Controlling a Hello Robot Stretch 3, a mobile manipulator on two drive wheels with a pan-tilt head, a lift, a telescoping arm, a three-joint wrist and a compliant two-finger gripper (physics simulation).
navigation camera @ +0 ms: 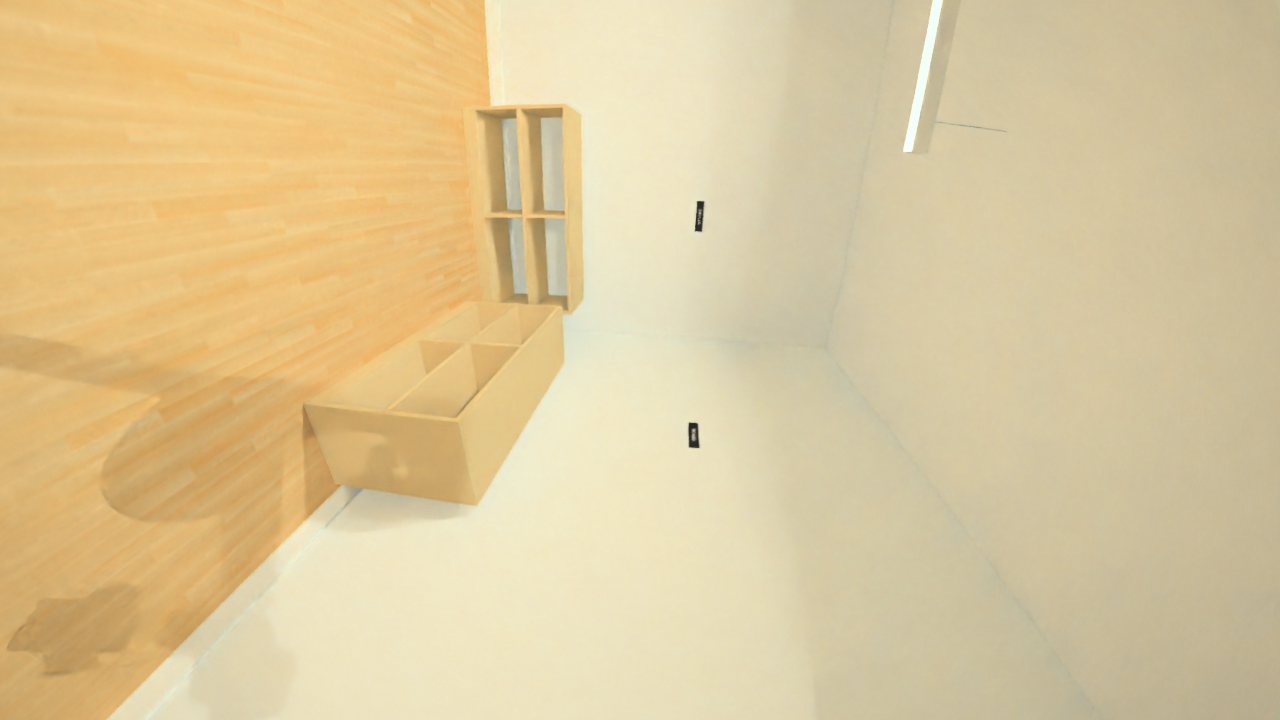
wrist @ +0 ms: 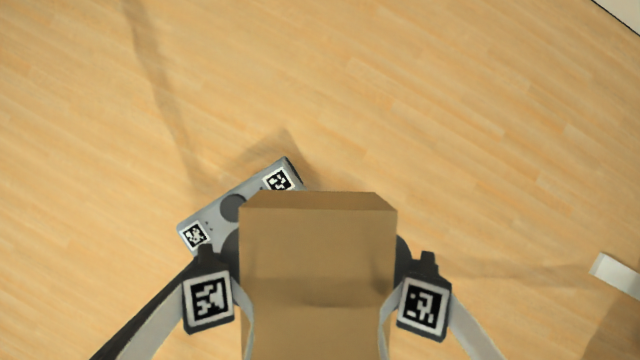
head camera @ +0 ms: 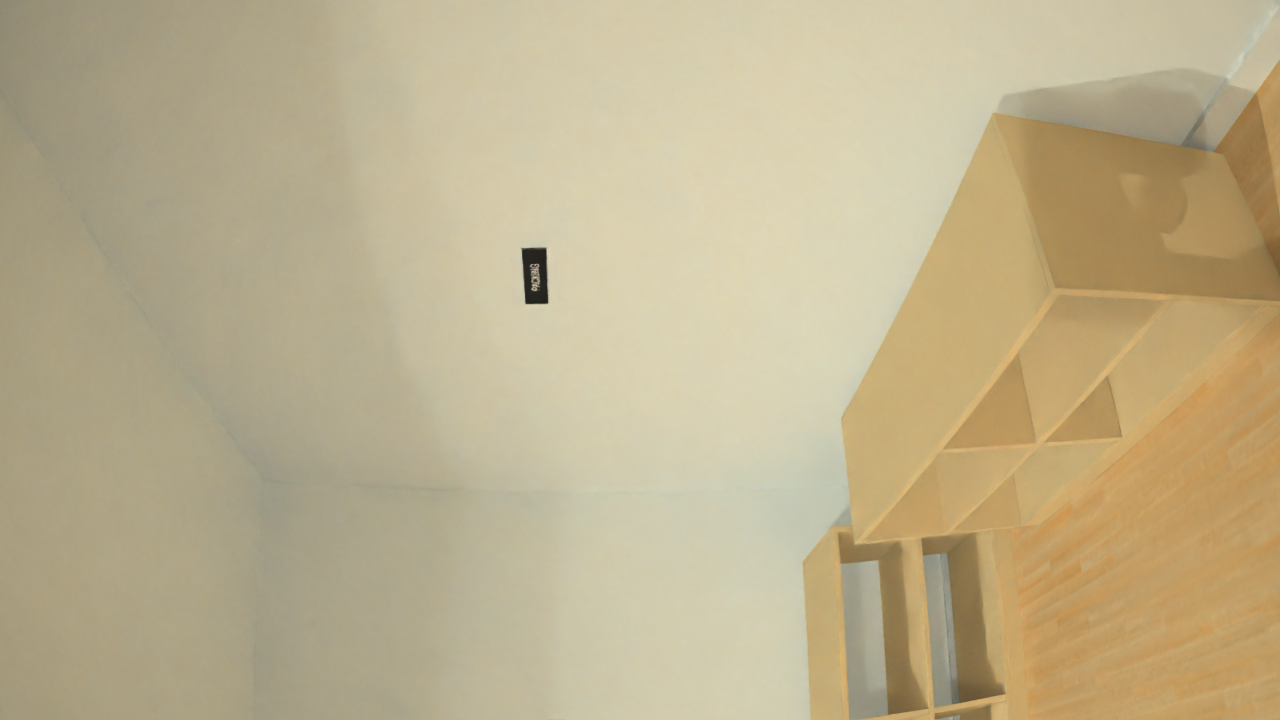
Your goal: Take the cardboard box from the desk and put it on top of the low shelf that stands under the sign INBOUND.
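Where they show: gripper, fingertip midpoint: [wrist: 316, 255]; robot's base, origin of the base link: [wrist: 247, 199].
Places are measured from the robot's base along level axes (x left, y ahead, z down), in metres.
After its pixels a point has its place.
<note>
The cardboard box [wrist: 318, 227] {y 0.004, x -0.241, z -0.869 m} is brown and fills the lower middle of the wrist view, off the floor. My gripper [wrist: 316, 255] {y -0.020, x -0.225, z -0.816 m} is shut on it, with a dark fingertip pressed against each side. The box's lower part runs out of that view. The head and navigation views lie on their side. A low wooden shelf [head camera: 957, 331] {y 1.627, x -0.045, z -0.611 m} [navigation camera: 510, 402] {y 1.637, x -0.055, z -0.611 m} stands against the wall, its top bare. The black sign [head camera: 534, 275] {y 1.940, x -0.161, z -1.402 m} [navigation camera: 693, 435] {y 1.940, x -0.161, z -1.400 m} above it appears to read PACKING. No sign in view can be read as INBOUND.
A second low shelf [head camera: 823, 626] {y 2.520, x 0.797, z -0.611 m} [navigation camera: 575, 214] {y 2.377, x 1.104, z -0.610 m} stands around the corner, below a sign [navigation camera: 699, 215] {y 2.569, x 1.219, z -1.400 m} too small to read. A ceiling light [navigation camera: 924, 80] {y 1.217, x 1.161, z -2.078 m} hangs above. A grey part with square markers [wrist: 252, 192] {y 0.013, x -0.061, z -0.160 m} shows behind the box. A white strip [wrist: 617, 276] lies at the right of the wrist view.
</note>
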